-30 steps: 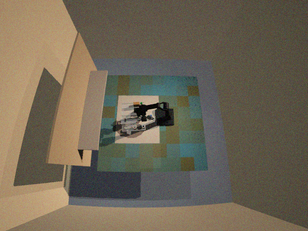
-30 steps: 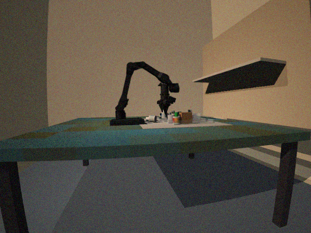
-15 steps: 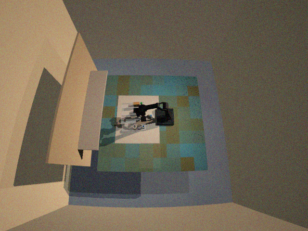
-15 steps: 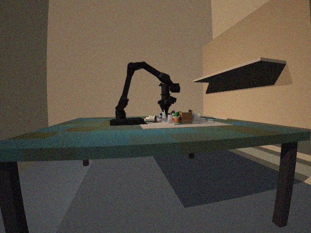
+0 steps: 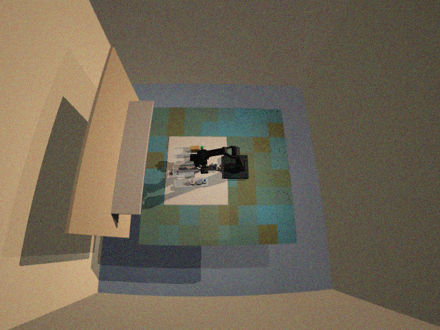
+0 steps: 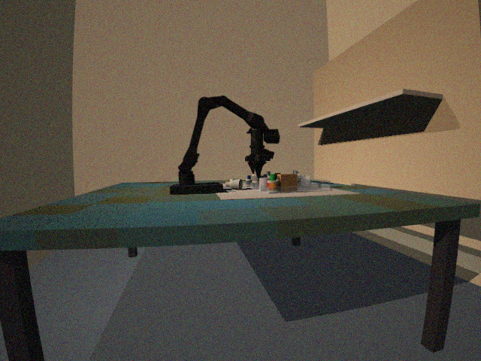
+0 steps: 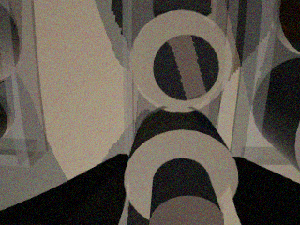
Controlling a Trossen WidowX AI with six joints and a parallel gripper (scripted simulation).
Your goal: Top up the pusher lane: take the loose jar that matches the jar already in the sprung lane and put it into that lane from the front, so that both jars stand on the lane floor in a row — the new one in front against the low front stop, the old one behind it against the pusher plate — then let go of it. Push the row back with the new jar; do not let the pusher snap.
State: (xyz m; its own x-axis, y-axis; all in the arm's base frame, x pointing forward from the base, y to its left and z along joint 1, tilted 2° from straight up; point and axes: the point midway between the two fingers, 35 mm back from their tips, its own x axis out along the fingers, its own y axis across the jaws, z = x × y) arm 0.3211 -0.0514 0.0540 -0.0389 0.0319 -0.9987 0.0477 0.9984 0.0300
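Now: gripper tip 70 mm short of the white mat and 60 mm above it. Also, from my gripper tip: pusher lane (160 mm ahead, 20 mm to the left, 40 mm below); shelf (510 mm ahead, 60 mm to the right, 310 mm above); brown box (60 mm ahead, 170 mm to the right, 20 mm below).
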